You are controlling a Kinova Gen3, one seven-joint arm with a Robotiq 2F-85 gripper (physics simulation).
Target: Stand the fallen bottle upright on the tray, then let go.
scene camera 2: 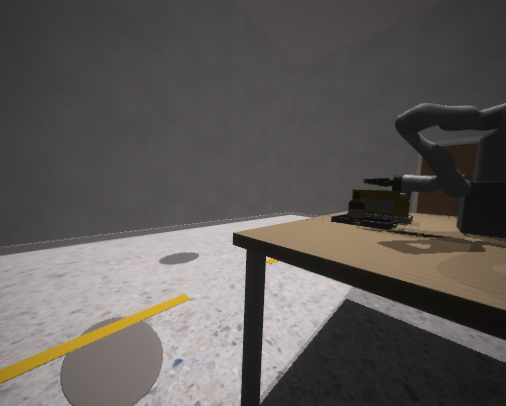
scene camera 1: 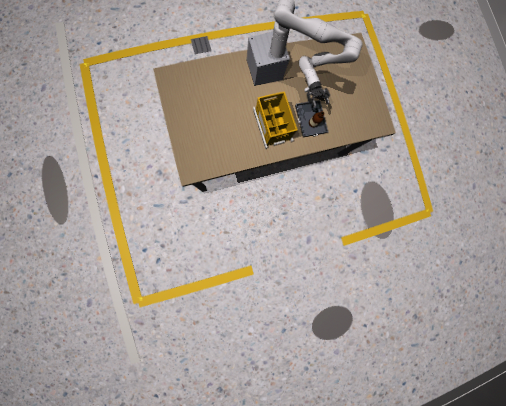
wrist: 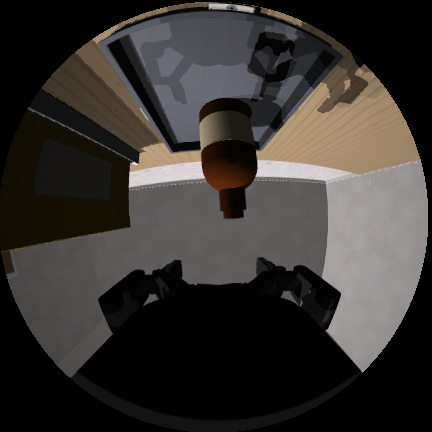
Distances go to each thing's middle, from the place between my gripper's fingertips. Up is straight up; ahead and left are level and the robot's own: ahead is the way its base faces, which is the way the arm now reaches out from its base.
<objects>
The brown bottle (wrist: 228, 159) is 130 mm below my hand, 30 mm ahead of it and 10 mm to the left of it.
</objects>
